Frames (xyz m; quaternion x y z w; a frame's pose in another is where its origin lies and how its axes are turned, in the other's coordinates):
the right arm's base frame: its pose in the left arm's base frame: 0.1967 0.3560 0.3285 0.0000 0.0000 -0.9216 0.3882
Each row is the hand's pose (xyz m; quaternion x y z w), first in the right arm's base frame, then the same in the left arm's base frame.
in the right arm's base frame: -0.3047 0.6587 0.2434 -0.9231 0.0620 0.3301 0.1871
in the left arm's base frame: 0.8809 0.1138 0.5719 -0.3012 0.8748 -0.0443 0.3769
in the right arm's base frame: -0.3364 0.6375 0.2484 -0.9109 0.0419 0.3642 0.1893
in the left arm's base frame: 0.8878 0.1513 0.5769 -0.3150 0.8557 -0.0331 0.4091
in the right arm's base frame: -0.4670 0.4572 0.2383 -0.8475 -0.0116 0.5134 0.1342
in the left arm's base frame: 0.8501 0.3707 0.5668 -0.3397 0.7765 0.0756 0.5252
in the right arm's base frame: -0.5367 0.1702 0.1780 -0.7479 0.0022 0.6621 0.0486
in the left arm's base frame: 0.6934 0.6211 0.5065 -0.2883 0.6901 0.2122 0.6290
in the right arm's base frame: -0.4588 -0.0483 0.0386 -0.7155 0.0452 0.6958 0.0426
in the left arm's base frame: 0.4827 0.7180 0.3671 -0.2361 0.6770 0.2309 0.6578
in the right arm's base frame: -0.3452 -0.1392 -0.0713 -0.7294 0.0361 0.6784 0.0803
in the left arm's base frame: 0.3383 0.7002 0.2572 -0.2499 0.6862 0.1893 0.6564
